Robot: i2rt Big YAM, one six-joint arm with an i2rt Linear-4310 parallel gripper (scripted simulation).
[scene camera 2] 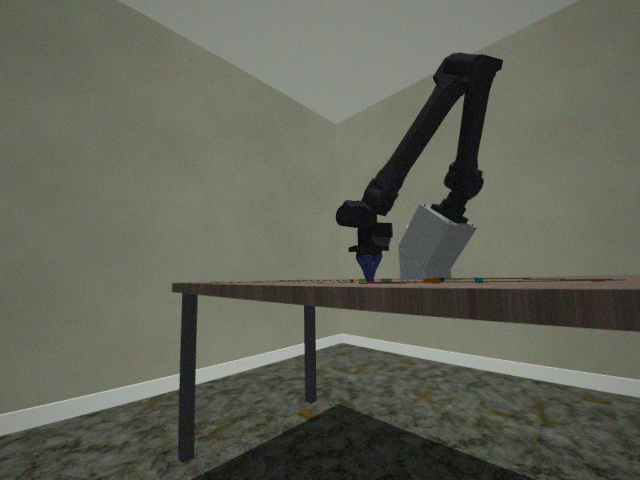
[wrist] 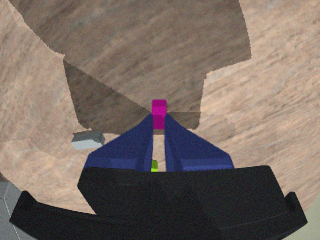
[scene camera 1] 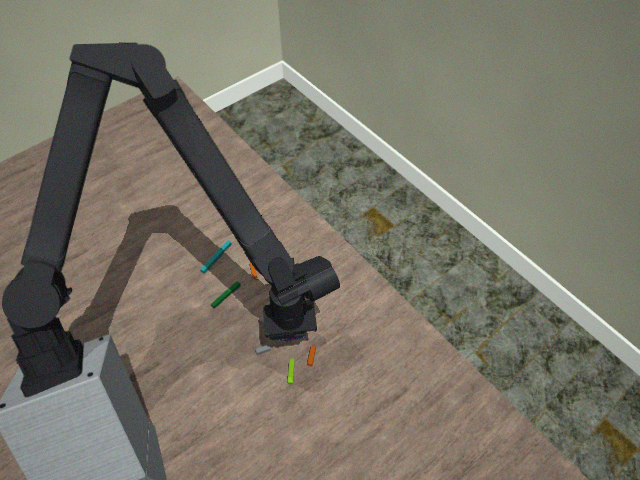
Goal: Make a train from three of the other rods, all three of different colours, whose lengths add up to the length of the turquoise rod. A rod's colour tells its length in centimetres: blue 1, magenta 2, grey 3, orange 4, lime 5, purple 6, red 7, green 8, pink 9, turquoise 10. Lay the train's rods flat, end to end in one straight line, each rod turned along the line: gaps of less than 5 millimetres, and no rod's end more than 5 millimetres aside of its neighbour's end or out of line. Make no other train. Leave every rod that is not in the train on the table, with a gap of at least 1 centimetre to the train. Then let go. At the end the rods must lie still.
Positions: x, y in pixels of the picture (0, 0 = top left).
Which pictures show my gripper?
Scene camera 2, the wrist view and scene camera 1: all of them.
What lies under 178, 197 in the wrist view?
My gripper.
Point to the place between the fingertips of my gripper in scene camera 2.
369, 281
